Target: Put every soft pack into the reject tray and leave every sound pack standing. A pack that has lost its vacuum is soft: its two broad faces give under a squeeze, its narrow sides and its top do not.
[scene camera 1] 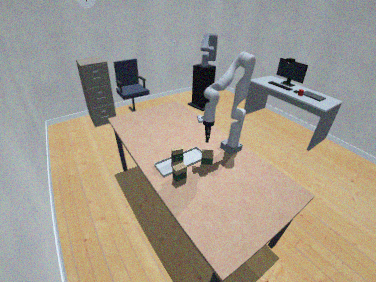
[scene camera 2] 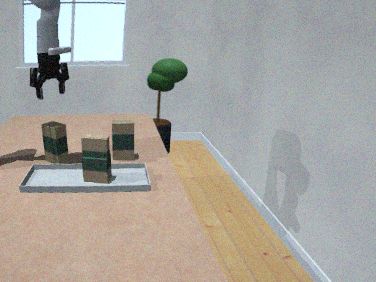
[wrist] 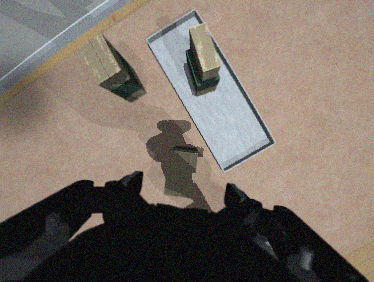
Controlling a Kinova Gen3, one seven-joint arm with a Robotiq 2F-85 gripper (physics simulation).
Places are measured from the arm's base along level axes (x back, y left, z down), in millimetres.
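Pixels of known places: gripper, fingertip midpoint: [scene camera 1: 206, 138] [scene camera 2: 51, 96] [wrist: 183, 186]; arm's base, origin of the base link: [scene camera 1: 232, 143].
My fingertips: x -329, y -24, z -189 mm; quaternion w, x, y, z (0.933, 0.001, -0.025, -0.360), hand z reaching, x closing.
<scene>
Ahead of a thing's pixels: the offset from my fingertips to its top centre. Level surfaces: height alone.
One brown pack with a dark green band @(dz +100, dx -137, dy -152 mm) [scene camera 1: 177, 156] [scene camera 2: 96, 159] [wrist: 204, 55] stands upright in the white reject tray @(dz +222, dx -98, dy -147 mm) [scene camera 1: 192, 158] [scene camera 2: 130, 177] [wrist: 225, 120]. A second pack @(dz +103, dx -251, dy -1 mm) [scene camera 1: 179, 174] [scene camera 2: 123, 140] [wrist: 112, 65] stands on the table beside the tray. A third pack @(dz +103, dx +2, dy +20 mm) [scene camera 1: 207, 157] [scene camera 2: 55, 142] [wrist: 186, 156] stands on the table near the tray's other end, turned with a corner towards scene camera 2; in the wrist view it lies in shadow and is hard to make out. My gripper [scene camera 1: 207, 141] [scene camera 2: 51, 95] [wrist: 183, 186] is open and empty, above the third pack and clear of it.
The table @(dz +244 mm) [scene camera 1: 225, 210] [scene camera 2: 100, 235] [wrist: 310, 200] bears the tray and packs. The arm's base [scene camera 1: 231, 146] stands at the table's far side. The table's edge runs near the second pack. A desk, chair, cabinet and potted plant [scene camera 2: 169, 72] stand away from the table.
</scene>
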